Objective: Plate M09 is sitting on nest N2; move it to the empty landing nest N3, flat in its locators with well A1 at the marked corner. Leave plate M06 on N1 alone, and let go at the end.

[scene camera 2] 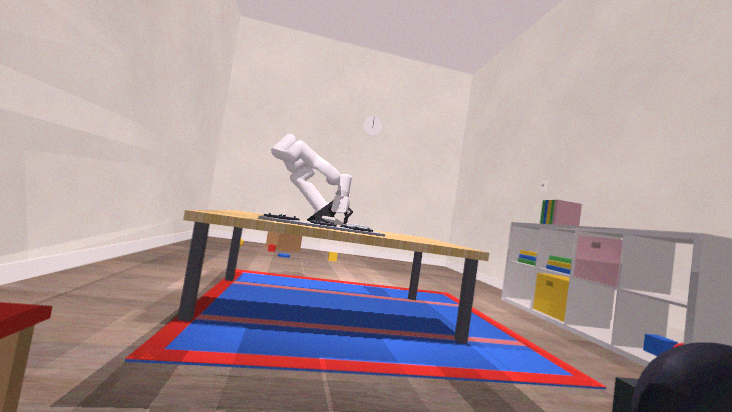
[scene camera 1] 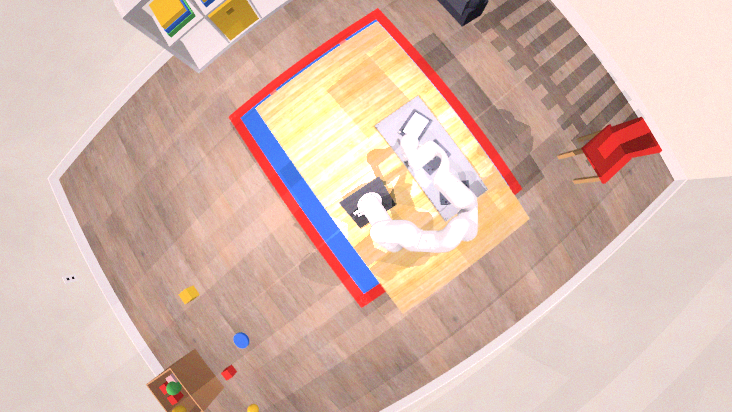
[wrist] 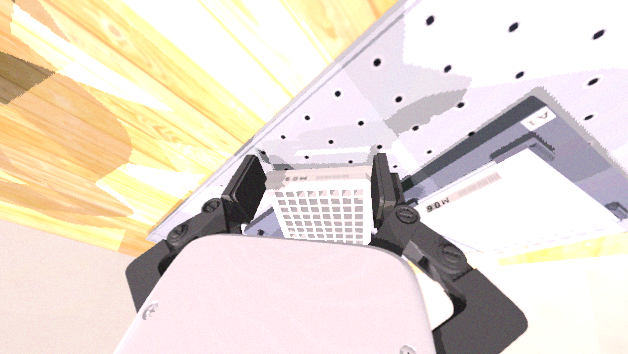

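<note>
My gripper (wrist: 314,168) (scene camera 2: 337,219) is shut on plate M09 (wrist: 322,212), a white plate with a grid of wells, in the wrist view. Its label side faces the camera. M09 is turned relative to the nests and appears above nest N2, of which a corner (wrist: 260,232) shows beneath it; the height is hard to tell. Plate M06 (wrist: 520,200) (scene camera 1: 415,124) sits in nest N1 (wrist: 575,145), right of the gripper, by an A1 mark (wrist: 538,118). Nest N3 (scene camera 1: 445,198) is partly hidden by the arm in the first scene view.
A light perforated board (scene camera 1: 390,124) (wrist: 345,107) carries the nests on the wooden table (scene camera 1: 317,122) (scene camera 2: 435,244). The arm's dark base plate (scene camera 1: 350,203) is beside it. The white arm (scene camera 1: 420,240) (scene camera 2: 317,163) arches over the board and hides parts of it.
</note>
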